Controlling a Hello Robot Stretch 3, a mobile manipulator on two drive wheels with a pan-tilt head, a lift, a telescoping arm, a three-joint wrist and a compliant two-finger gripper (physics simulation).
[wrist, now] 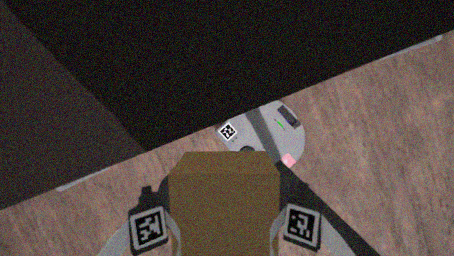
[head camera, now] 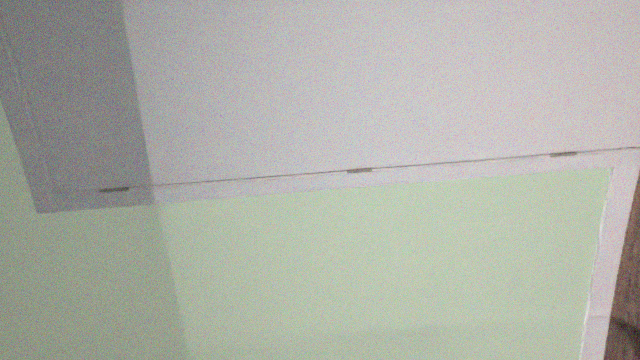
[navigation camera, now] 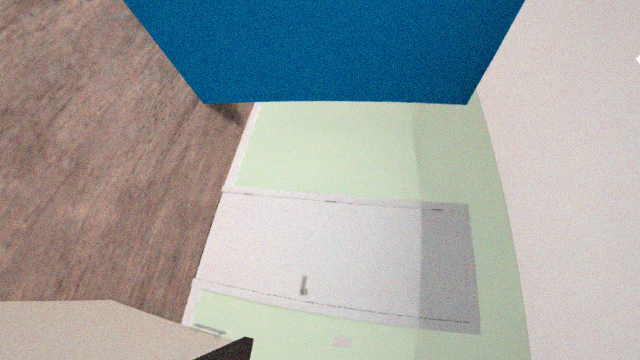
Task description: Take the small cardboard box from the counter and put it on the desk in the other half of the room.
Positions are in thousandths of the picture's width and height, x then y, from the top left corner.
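In the head camera view my gripper is out of frame, and in the navigation camera view my gripper is out of frame. In the head camera view a small cardboard box is out of frame, and in the navigation camera view the box is out of frame. My gripper shows in the wrist view (497, 736). The small cardboard box shows in the wrist view (472, 764).
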